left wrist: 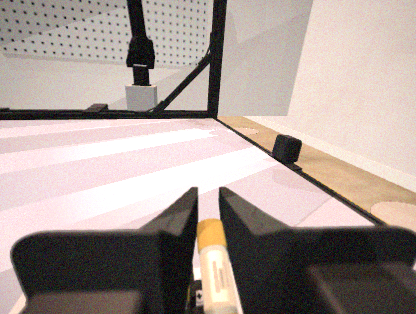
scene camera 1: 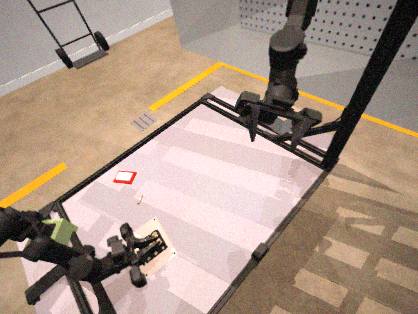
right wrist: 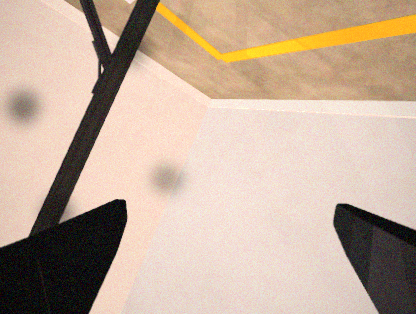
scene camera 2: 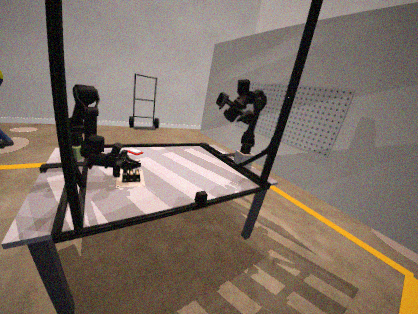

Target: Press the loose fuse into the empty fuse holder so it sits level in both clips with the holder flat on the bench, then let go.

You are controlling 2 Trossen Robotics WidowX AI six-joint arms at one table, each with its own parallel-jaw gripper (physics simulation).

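Places are measured from the left arm's base along level axes (x ahead, y left, z up), in centimetres.
Pixels of known places: left gripper, fingertip midpoint: (left wrist: 208,193) (scene camera 1: 159,239) (scene camera 2: 141,165); right gripper, fingertip midpoint: (scene camera 1: 272,146) (right wrist: 230,211) (scene camera 2: 228,114); left arm's base, link origin: (scene camera 1: 43,233) (scene camera 2: 76,144); right arm's base, link origin: (left wrist: 142,85) (scene camera 2: 245,152).
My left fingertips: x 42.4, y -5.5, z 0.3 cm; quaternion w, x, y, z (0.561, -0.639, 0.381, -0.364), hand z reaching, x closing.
For each thing: its top centre in the pictures, then the offset to it from my left fingertips. "*": a spot on its surface instead. Level surfaces: height alone.
- fuse, top centre: (left wrist: 219,257) dy -2.1, dx -3.6, dz -0.1 cm
- black fuse holder, top centre: (scene camera 1: 147,242) (scene camera 2: 130,171) dy +1.2, dx -6.2, dz -5.5 cm
- cream board, surface spot: (scene camera 1: 164,261) * dy -4.5, dx -0.7, dz -8.9 cm
- red-edged white card, top centre: (scene camera 1: 123,175) (scene camera 2: 135,150) dy +31.7, dx -22.9, dz -7.7 cm
- small pale stick, top centre: (scene camera 1: 139,198) dy +19.6, dx -13.5, dz -8.1 cm
- bench, surface height: dz -9.1 cm
- black block, surface spot: (left wrist: 287,149) (scene camera 2: 196,195) * dy -4.6, dx +28.4, dz -5.6 cm
My left gripper (scene camera 1: 159,240) (scene camera 2: 138,164) (left wrist: 208,193) is shut on the fuse, low over the fuse holder. The fuse (left wrist: 217,275), pale with an orange end cap, lies lengthwise between the fingers in the left wrist view. The black fuse holder (scene camera 1: 156,251) (scene camera 2: 131,176) is on a cream board (scene camera 1: 164,261) (scene camera 2: 122,184) on the bench; a dark part of it with a white mark shows below the fingers in the left wrist view. The fingers hide the clips, so contact with the fuse cannot be told. My right gripper (scene camera 1: 273,144) (scene camera 2: 224,108) (right wrist: 230,211) is open and empty, raised at the far end.
A red-edged white card (scene camera 1: 125,177) (scene camera 2: 135,152) and a small pale stick (scene camera 1: 140,199) lie on the bench (scene camera 1: 200,200). A black block (scene camera 1: 260,250) (scene camera 2: 201,198) (left wrist: 287,149) sits on the edge rail. Black frame posts (scene camera 1: 367,85) (scene camera 2: 295,85) rise at the bench's corners.
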